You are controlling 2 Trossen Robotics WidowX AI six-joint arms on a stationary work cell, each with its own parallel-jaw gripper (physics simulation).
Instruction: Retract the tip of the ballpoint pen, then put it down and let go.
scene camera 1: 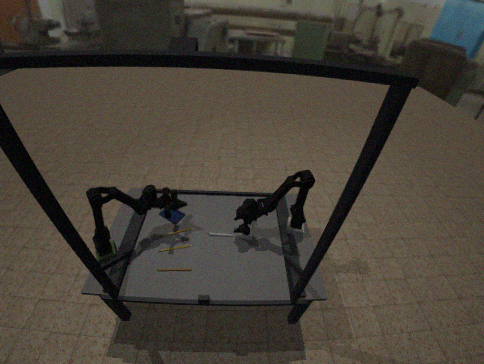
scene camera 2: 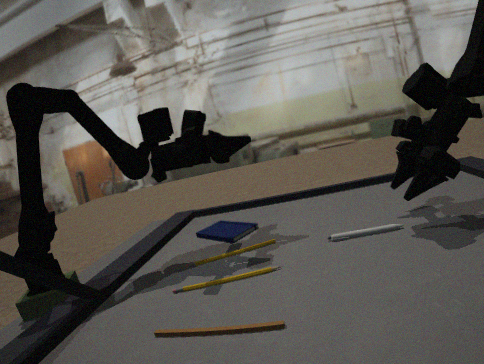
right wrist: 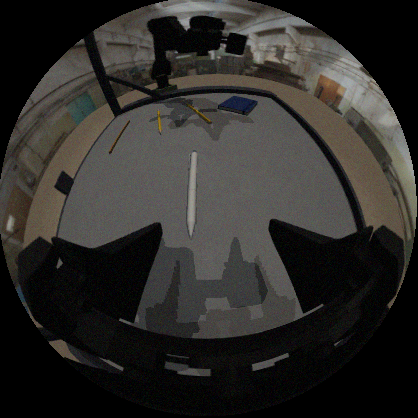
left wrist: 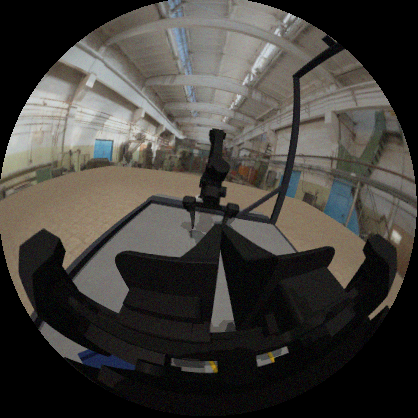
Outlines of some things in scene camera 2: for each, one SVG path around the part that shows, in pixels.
My left gripper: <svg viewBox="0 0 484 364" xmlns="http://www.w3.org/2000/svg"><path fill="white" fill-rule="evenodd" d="M171 154L178 168L211 163L210 157L217 164L227 163L230 161L230 156L251 142L251 137L224 136L212 130L208 130L208 135L202 135L204 122L206 121L205 113L185 110L182 119L181 137L175 138L175 142L172 143Z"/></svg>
My right gripper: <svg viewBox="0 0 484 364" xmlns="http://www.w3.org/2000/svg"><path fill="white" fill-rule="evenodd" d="M439 117L432 116L430 121L425 121L423 124L421 117L410 116L407 120L394 120L391 136L399 136L411 141L400 141L395 148L398 150L396 154L399 163L390 187L392 189L398 188L415 174L403 197L407 201L444 181L447 182L449 180L447 177L455 179L461 170L460 162L446 152L452 143L459 141L457 137L459 132L453 125Z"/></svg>
